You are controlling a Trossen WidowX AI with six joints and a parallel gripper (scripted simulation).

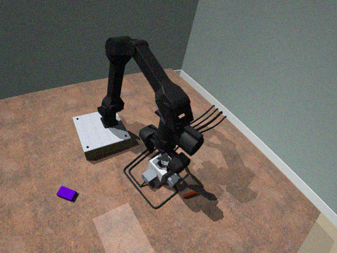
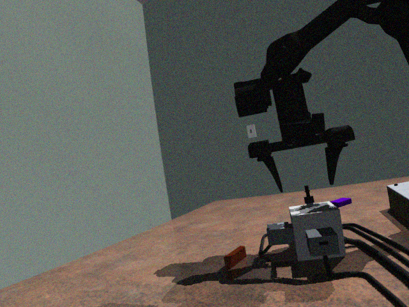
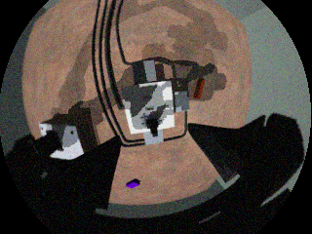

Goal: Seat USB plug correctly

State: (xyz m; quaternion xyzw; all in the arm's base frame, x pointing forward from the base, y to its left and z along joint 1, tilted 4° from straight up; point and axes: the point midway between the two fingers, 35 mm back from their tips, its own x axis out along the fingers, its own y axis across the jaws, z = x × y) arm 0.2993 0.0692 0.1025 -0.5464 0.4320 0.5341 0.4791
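Right now my gripper tip is 20 mm above the dark USB plug. Also, from my gripper tip: orange block 130 mm ahead, 70 mm to the left, 100 mm below; then purple block 80 mm behind, 320 mm to the right, 100 mm below.
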